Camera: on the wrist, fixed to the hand. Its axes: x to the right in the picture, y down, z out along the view.
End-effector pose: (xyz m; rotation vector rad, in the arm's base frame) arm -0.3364 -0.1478 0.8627 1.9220 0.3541 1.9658
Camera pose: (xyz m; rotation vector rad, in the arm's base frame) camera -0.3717 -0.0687 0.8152 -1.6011 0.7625 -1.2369
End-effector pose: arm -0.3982 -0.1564 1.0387 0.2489 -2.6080 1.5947
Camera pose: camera -0.3746 -0.1568 1.1346 1.2103 1.3573 -1.2425
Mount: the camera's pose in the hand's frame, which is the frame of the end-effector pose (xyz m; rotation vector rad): -0.0090 -0.0885 -0.0430 0.3612 -0.2468 1.6100
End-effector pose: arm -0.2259 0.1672 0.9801 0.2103 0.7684 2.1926
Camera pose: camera -0.1805 0.1858 0.8943 -1.1226 -0.6257 -2.0995
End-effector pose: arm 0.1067 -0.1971 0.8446 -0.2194 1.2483 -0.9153
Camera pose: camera 0.0266 -0.2336 0.8896 0.8519 0.6419 0.3179
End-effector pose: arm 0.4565 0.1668 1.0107 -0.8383 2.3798 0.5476
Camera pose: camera 0.5057 0.0839 1.0324 1.3801 2.3101 0.6377
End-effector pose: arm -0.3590 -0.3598 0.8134 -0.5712 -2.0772 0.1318
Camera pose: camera -0.3500 -0.4477 0.8576 -1.8821 -1.2323 1.4779
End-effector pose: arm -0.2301 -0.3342 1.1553 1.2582 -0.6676 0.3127
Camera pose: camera -0.1747 -0.3188 1.0750 0.8162 -1.8150 1.6546
